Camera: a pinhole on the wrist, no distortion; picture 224 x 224 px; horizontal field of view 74.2 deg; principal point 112.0 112.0 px. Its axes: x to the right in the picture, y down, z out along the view. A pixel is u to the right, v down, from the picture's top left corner.
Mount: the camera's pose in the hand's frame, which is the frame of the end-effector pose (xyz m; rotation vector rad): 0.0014 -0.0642 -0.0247 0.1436 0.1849 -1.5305
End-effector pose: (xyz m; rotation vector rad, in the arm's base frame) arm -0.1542 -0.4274 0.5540 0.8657 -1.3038 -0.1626
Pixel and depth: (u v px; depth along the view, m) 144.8 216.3 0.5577
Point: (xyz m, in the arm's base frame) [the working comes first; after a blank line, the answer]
In the camera's frame: 0.1235 0.3928 0.5577

-0.3584 -1.0817 0.6952
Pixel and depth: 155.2 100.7 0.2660
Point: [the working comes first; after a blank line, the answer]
In the camera's frame: 0.0776 -0.0203 0.2660

-0.2819 -0.6591 0.4244
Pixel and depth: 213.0 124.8 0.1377
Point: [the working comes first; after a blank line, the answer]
In the camera's frame: 0.0939 0.0119 0.1377

-0.1627 -0.6069 0.4532
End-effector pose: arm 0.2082 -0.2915 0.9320 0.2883 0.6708 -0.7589
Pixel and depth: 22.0 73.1 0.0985
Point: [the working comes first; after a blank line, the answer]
In the camera's frame: -0.0599 -0.0259 0.0985

0.2148 -0.3377 1.0112
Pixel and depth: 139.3 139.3 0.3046
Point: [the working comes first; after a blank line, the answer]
In the camera's frame: 0.0562 0.0562 0.3046

0.2337 -0.5767 1.0832
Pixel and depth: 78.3 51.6 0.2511
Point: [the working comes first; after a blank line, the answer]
In the camera's frame: -0.0571 -0.1024 0.2511

0.2182 -0.3957 1.1718
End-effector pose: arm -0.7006 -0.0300 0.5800 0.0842 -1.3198 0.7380
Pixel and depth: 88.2 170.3 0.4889
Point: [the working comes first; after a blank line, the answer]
In the camera's frame: -0.0786 0.1925 0.4889

-1.0377 -0.2151 0.9232
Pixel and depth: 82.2 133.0 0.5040
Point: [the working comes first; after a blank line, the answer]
In the camera's frame: -0.1014 0.0715 0.5040

-1.0715 -0.2672 0.8158
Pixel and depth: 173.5 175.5 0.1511
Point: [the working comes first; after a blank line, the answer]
In the camera's frame: 0.0627 0.0648 0.1511

-0.7056 -0.1670 0.7288
